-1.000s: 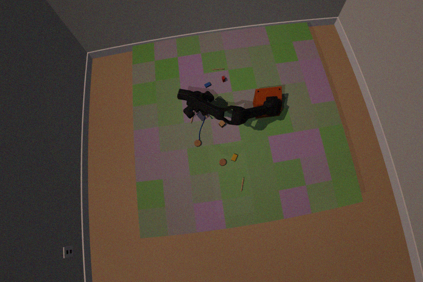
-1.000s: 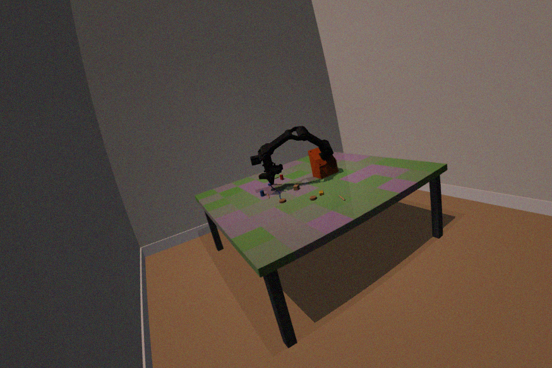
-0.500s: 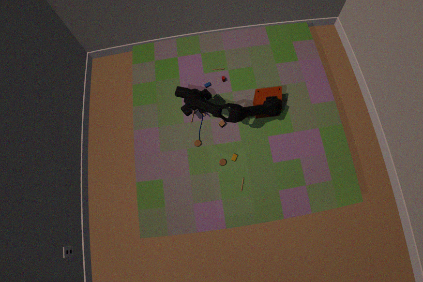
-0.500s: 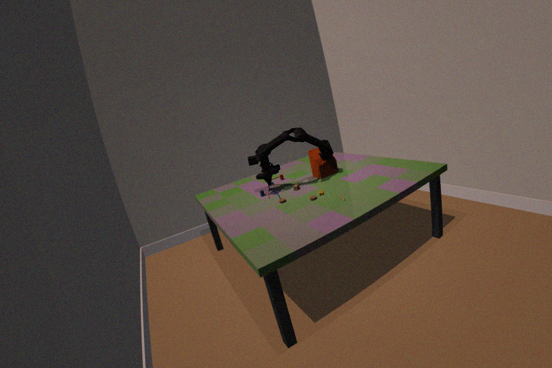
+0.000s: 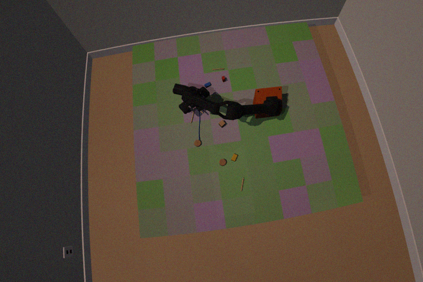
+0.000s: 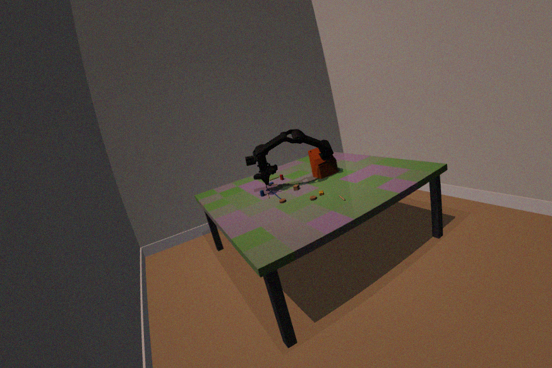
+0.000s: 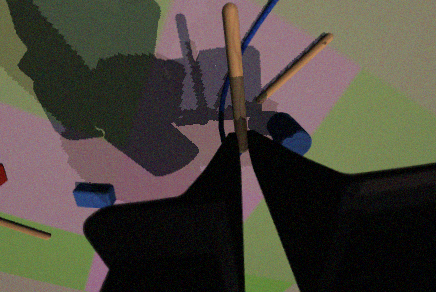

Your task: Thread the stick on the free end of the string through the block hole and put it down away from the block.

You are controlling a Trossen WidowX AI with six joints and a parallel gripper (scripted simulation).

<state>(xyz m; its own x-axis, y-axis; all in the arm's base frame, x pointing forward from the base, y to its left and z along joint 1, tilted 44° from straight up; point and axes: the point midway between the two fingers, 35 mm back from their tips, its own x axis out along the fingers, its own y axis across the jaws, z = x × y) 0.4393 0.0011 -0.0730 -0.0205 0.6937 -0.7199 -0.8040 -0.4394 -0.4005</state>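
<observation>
Now: gripper tip 150 mm past the wooden block, 120 mm to the right of it and 40 mm above it. The rest, counted from my gripper tip: blue block 80 mm behind, 160 mm to the right, 50 mm below; thin wooden stick 10 mm behind, 10 mm to the left; blue cylinder 50 mm ahead, 40 mm below.
</observation>
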